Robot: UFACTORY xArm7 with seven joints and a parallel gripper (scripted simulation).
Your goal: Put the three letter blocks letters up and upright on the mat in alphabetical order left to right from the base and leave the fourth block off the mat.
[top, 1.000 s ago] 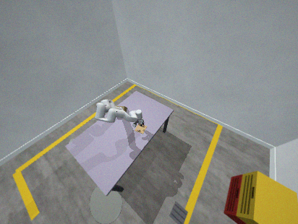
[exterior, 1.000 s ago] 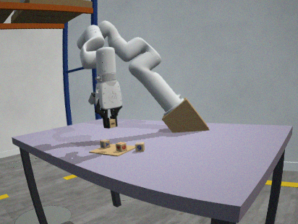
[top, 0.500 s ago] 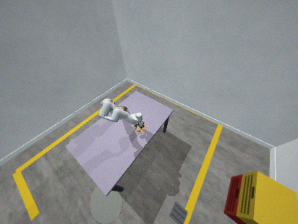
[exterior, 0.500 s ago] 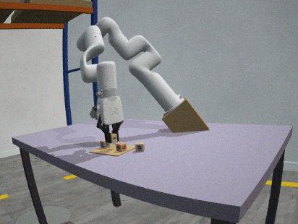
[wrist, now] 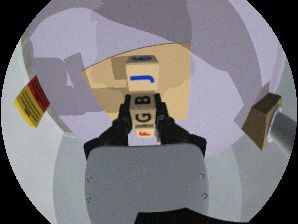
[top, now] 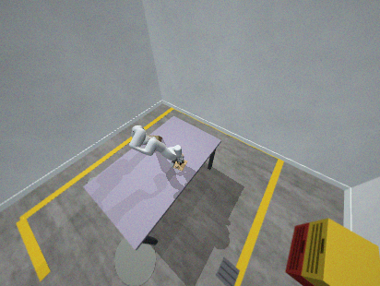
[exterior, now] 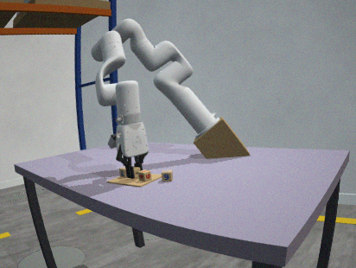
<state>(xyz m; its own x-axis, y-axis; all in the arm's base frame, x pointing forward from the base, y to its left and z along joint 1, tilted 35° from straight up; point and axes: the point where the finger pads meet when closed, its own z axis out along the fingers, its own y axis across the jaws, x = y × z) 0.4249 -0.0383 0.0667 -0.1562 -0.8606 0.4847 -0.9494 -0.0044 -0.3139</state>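
The tan mat lies 30 mm below my hand.
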